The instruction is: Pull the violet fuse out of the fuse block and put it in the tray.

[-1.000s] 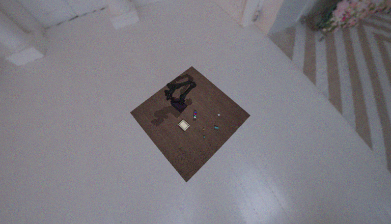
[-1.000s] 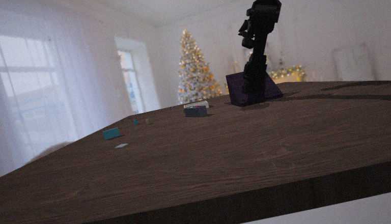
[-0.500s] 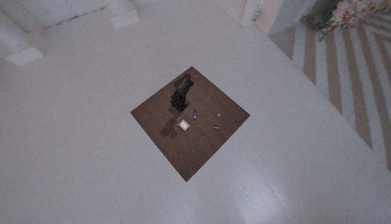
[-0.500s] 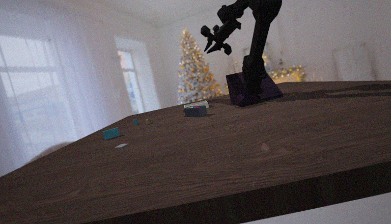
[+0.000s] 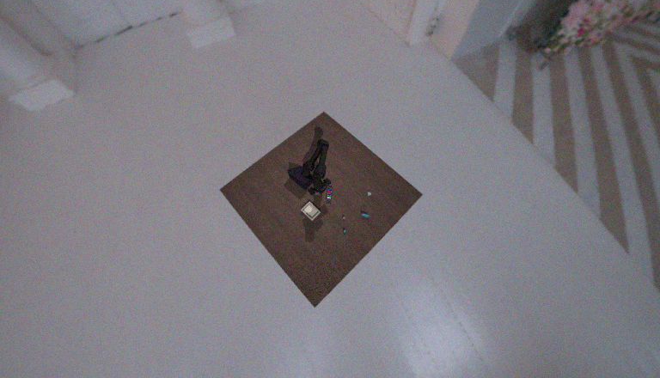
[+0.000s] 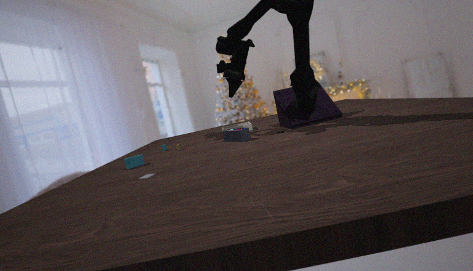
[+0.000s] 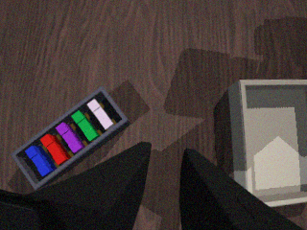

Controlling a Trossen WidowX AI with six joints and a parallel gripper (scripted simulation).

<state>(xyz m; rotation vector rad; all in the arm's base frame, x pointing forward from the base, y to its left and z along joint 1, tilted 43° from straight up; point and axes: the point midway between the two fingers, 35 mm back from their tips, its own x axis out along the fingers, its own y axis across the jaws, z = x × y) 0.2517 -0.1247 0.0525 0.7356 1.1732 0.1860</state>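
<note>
The violet fuse is 2 cm ahead of my gripper tip, 8 cm to the left of it and 13 cm below it. From my gripper tip the other things lie so: flat piece: 28 cm ahead, 31 cm to the left, 16 cm below; then tray: 1 cm behind, 14 cm to the right, 16 cm below.
</note>
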